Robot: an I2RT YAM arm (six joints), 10 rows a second.
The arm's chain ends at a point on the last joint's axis. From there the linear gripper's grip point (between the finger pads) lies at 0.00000 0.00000 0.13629 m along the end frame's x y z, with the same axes.
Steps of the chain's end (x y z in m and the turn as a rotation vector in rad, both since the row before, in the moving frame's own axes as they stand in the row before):
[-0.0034 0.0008 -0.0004 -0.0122 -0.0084 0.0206]
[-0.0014 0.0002 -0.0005 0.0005 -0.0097 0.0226]
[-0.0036 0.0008 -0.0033 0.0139 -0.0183 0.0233]
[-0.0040 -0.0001 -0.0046 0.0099 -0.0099 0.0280]
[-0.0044 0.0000 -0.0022 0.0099 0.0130 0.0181]
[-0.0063 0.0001 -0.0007 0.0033 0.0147 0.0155]
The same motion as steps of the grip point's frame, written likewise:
[-0.0046 0.0025 -0.0004 -0.0122 -0.0084 0.0206]
[-0.0027 0.0001 -0.0005 0.0005 -0.0097 0.0226]
[-0.0061 -0.0011 -0.0033 0.0139 -0.0183 0.0233]
[-0.0053 -0.0015 -0.0046 0.0099 -0.0099 0.0280]
[-0.0026 -0.0013 -0.0022 0.0099 0.0130 0.0181]
[-0.0043 -0.0003 -0.0007 0.0033 0.0147 0.0155]

